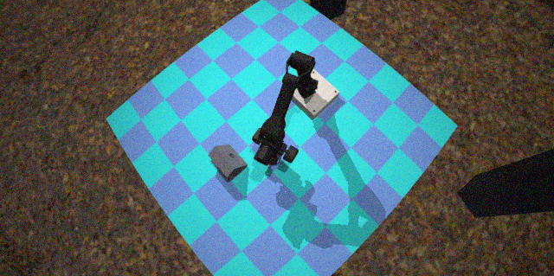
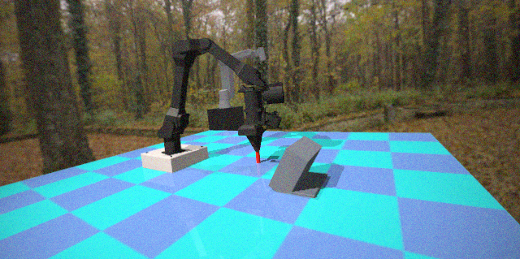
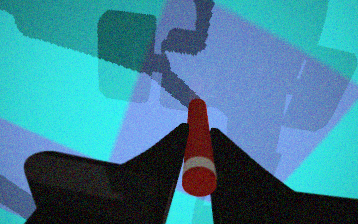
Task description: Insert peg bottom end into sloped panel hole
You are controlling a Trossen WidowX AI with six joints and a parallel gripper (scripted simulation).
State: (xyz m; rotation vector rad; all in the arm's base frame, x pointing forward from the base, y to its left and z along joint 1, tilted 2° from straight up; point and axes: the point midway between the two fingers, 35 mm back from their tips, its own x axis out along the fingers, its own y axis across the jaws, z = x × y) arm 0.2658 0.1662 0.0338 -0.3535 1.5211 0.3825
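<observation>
Right now my gripper tip is 200 mm short of the grey sloped panel, 70 mm to the left of it and 10 mm below it. Also, from my gripper tip: red peg 20 mm above.
</observation>
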